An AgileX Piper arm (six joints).
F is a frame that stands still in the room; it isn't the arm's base.
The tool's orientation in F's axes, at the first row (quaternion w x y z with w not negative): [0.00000 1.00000 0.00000 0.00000]
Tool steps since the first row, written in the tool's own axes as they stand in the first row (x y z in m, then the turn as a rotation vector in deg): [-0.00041 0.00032 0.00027 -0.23 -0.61 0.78]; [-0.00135 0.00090 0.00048 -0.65 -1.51 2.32]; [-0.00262 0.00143 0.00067 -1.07 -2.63 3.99]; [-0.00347 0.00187 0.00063 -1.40 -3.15 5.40]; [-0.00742 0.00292 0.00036 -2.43 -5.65 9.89]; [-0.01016 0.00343 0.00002 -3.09 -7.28 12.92]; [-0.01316 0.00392 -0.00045 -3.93 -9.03 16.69]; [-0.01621 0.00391 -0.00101 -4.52 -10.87 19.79]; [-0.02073 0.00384 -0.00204 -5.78 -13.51 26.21]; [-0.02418 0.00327 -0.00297 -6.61 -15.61 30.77]
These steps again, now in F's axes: [-0.00041 -0.00032 -0.00027 -0.23 0.61 -0.78]; [-0.00135 -0.00090 -0.00048 -0.65 1.51 -2.32]; [-0.00262 -0.00143 -0.00067 -1.07 2.63 -3.99]; [-0.00347 -0.00187 -0.00063 -1.40 3.15 -5.40]; [-0.00742 -0.00292 -0.00036 -2.43 5.65 -9.89]; [-0.01016 -0.00343 -0.00002 -3.09 7.28 -12.92]; [-0.01316 -0.00392 0.00045 -3.93 9.03 -16.69]; [-0.01621 -0.00391 0.00101 -4.52 10.87 -19.79]; [-0.02073 -0.00384 0.00204 -5.78 13.51 -26.21]; [-0.02418 -0.00327 0.00297 -6.61 15.61 -30.77]
